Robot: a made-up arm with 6 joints.
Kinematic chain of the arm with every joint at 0, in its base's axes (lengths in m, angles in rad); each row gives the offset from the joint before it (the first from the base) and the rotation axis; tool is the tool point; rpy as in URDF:
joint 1: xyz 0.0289 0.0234 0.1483 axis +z
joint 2: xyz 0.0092 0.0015 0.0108 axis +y
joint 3: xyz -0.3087 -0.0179 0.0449 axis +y
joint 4: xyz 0.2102 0.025 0.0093 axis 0.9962 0 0.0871
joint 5: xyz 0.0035 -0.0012 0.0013 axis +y
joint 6: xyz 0.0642 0.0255 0.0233 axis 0.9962 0 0.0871
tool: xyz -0.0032 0.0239 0.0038 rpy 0 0 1.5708
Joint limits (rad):
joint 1: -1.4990..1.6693
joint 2: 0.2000..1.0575
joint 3: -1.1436..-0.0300
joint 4: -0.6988..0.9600
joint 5: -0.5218..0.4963
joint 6: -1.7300..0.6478
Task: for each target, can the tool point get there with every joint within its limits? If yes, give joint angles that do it. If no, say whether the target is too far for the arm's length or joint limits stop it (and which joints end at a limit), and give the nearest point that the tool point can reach.
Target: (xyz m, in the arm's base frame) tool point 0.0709 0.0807 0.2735
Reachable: yes | joints 0.1829 0.6986 -0.2119 -0.3034 -0.1548 -1.0805
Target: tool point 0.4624 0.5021 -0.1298
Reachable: no: too far | nearest point 0.1142 0.1176 0.2671 | short by 0.653 m
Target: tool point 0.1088 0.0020 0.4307
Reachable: yes | joints -1.0247 0.6928 -0.5963 -0.0803 -0.4134 0.4333
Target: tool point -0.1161 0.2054 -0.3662
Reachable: no: joint limits stop it (at a limit: joint 2, joint 3, joint 4, joint 5) | nearest point 0.0087 0.0488 0.1851 | short by 0.587 m
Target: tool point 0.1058 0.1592 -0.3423
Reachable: no: joint limits stop it (at a limit: joint 2, joint 3, joint 4, joint 5) | nearest point 0.0445 0.0509 0.1849 | short by 0.542 m
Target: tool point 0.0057 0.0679 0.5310
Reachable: yes | joints 0.5272 0.6119 -1.0484 0.1053 -0.4167 -0.7153
